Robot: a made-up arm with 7 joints. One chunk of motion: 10 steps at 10 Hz.
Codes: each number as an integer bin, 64 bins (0 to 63) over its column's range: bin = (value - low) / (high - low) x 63, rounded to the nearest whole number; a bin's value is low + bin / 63 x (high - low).
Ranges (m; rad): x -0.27..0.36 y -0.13..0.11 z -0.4..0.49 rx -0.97..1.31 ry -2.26..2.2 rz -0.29..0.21
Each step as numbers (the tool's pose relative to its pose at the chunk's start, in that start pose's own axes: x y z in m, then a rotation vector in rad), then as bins.
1 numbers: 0.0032 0.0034 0.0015 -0.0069 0.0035 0.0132
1 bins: 27 35 28 27 32 38
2 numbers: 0.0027 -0.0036 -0.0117 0.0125 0.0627 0.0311
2 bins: 27 33 27 27 33 40
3 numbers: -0.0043 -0.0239 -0.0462 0.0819 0.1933 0.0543
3 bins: 27 28 25 29 35 43
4 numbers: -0.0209 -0.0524 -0.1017 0.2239 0.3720 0.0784
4 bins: 25 20 21 33 37 46
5 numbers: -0.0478 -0.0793 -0.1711 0.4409 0.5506 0.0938
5 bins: 22 13 16 39 40 48
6 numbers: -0.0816 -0.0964 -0.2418 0.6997 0.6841 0.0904
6 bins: 19 9 11 46 42 48
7 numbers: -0.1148 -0.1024 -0.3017 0.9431 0.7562 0.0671
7 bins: 16 7 7 53 43 45
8 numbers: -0.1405 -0.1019 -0.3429 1.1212 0.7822 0.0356
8 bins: 13 7 4 58 43 41
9 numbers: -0.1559 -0.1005 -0.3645 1.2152 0.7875 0.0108
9 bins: 11 8 3 60 43 38
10 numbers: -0.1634 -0.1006 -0.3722 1.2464 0.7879 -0.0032
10 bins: 11 8 2 61 43 36
